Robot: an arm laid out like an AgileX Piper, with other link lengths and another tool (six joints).
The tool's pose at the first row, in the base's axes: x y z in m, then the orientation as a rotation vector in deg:
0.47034 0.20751 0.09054 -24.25 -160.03 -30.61
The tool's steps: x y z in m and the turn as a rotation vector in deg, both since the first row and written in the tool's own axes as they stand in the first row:
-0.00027 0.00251 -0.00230 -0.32 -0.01 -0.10
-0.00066 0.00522 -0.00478 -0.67 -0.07 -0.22
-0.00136 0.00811 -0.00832 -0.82 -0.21 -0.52
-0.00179 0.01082 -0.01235 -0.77 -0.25 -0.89
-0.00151 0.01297 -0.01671 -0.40 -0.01 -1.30
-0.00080 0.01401 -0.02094 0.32 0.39 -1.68
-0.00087 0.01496 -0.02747 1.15 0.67 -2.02
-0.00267 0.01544 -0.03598 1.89 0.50 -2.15
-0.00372 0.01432 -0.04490 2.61 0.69 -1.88
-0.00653 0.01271 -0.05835 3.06 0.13 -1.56
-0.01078 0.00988 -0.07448 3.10 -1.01 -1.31
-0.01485 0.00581 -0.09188 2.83 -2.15 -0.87
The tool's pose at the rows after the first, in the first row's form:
0.47188 0.20878 0.09331 -24.18 -160.03 -31.09
0.47364 0.21012 0.09627 -24.11 -160.07 -31.60
0.47595 0.21114 0.10014 -23.79 -160.29 -31.88
0.47806 0.21186 0.10448 -23.28 -160.46 -31.88
0.47939 0.21212 0.10916 -22.55 -160.43 -31.46
0.47993 0.21155 0.11350 -21.72 -160.29 -30.55
0.48163 0.20981 0.11963 -20.98 -160.25 -29.46
0.48517 0.20647 0.12686 -20.71 -160.56 -28.43
0.48757 0.20172 0.13418 -20.86 -160.38 -27.37
0.49235 0.19434 0.14486 -21.41 -160.86 -26.62
0.49860 0.18449 0.15712 -22.17 -161.87 -26.41
0.50453 0.17308 0.17018 -23.26 -162.77 -26.60

